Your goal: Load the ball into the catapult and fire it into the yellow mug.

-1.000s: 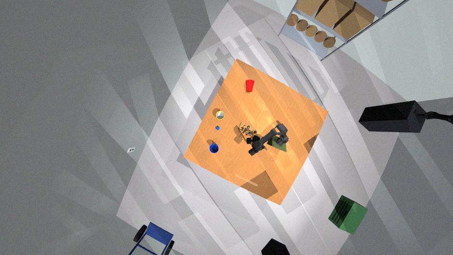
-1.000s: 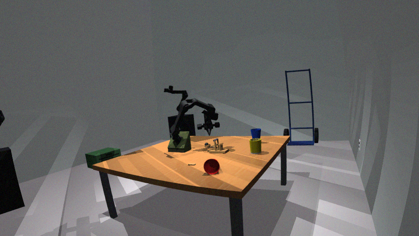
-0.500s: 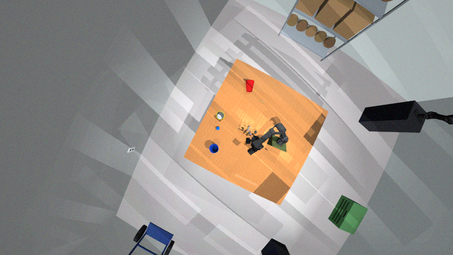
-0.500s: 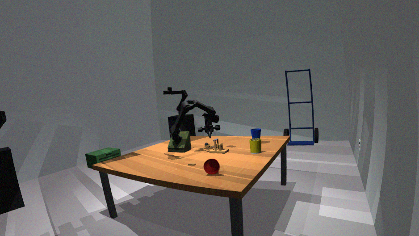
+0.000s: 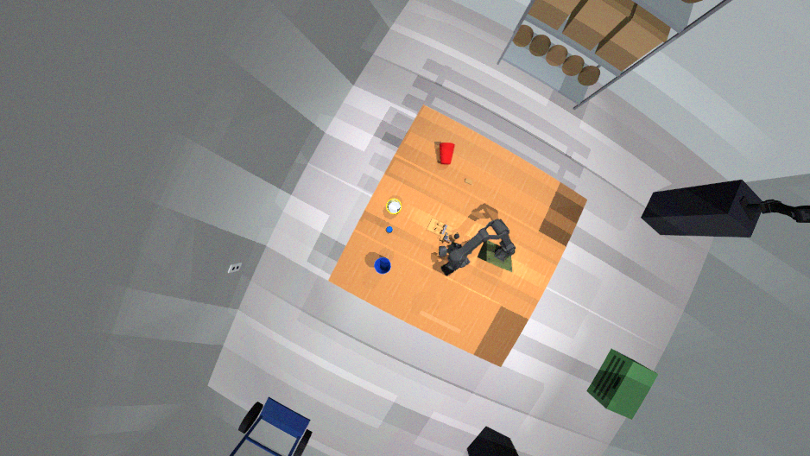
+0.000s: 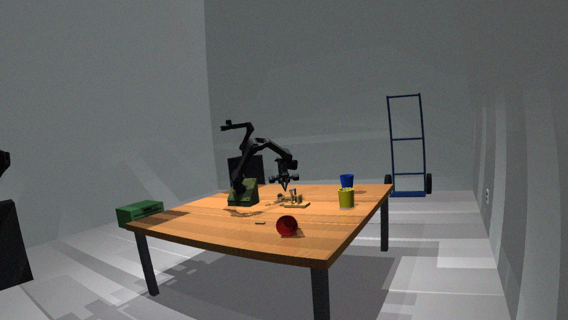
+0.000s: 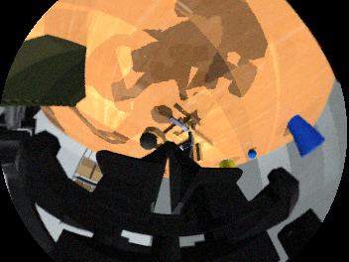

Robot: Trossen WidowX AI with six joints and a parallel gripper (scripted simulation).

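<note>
The dark ball is 5 cm to the right of my gripper tip, 2 cm below it and 1 cm behind it. From my gripper tip the other things lie so: blue ball (35 cm ahead, 14 cm to the left, 6 cm below); wooden catapult (6 cm ahead, 3 cm below, 2 cm to the right); yellow mug (40 cm ahead, 5 cm below, 2 cm to the left).
</note>
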